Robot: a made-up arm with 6 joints. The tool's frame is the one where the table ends.
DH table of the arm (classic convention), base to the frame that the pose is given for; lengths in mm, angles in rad. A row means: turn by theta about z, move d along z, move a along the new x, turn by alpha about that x. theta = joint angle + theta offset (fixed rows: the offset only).
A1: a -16.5  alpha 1.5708  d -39.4  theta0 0
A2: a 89.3  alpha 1.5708  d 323.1  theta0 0
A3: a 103.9  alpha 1.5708  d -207.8  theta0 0
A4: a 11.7  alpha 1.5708  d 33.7  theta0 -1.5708
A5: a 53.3  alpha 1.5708  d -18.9  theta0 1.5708
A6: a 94.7  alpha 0  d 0  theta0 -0.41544
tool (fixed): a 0  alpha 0  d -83.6  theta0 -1.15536
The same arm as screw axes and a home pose.
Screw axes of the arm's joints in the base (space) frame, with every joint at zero. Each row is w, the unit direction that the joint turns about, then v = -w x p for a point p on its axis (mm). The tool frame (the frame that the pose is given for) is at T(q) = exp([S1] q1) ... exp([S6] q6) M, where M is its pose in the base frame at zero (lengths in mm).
S1 = (0, 0, 1, 0, 0, 0)
S2 = (0, -1, 0, -39.4, 0, 16.5)
S3 = (0, 0, -1, 323.1, 72.8, 0)
S4 = (0, 1, 0, -168.4, 0, 176.7)
S5 = (-1, 0, 0, 0, -180.1, -289.4)
S6 = (0, 0, 1, -236.1, -195.6, 0)
M =
1 0 0 233.8
0 1 -0.000007 -149.5
0 0.000007 1 96.5
0 0 0 1

